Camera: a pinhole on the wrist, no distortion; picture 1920 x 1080 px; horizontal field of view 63.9 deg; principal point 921.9 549.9 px. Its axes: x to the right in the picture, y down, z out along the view. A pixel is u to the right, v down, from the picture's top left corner.
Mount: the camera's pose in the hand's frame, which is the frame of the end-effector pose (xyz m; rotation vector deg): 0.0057 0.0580 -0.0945 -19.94 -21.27 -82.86
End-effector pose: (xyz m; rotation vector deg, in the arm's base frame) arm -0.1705 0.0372 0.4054 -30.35 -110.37 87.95
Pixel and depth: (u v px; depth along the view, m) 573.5 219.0 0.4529
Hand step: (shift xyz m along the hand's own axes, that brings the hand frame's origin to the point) -0.1164 0.3423 0.2651
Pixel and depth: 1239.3 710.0 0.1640
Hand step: 0.0197 0.1028 0.0671
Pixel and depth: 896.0 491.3 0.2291
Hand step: -0.0115 0.1629 0.1086
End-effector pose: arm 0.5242 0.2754 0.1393 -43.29 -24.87 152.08
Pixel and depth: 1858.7 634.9 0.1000
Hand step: 0.0129 0.0490 0.0221
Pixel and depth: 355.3 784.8 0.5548
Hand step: 0.0522 0.4955 0.3094
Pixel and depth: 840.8 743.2 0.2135
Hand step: 0.0237 0.1659 0.0911
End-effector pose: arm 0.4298 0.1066 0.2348 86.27 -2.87 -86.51
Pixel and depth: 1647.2 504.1 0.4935
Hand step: -0.0063 0.0701 0.4510
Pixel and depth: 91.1 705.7 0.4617
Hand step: 0.0139 0.4903 0.2063
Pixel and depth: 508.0 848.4 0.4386
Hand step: 0.0643 0.3668 0.2442
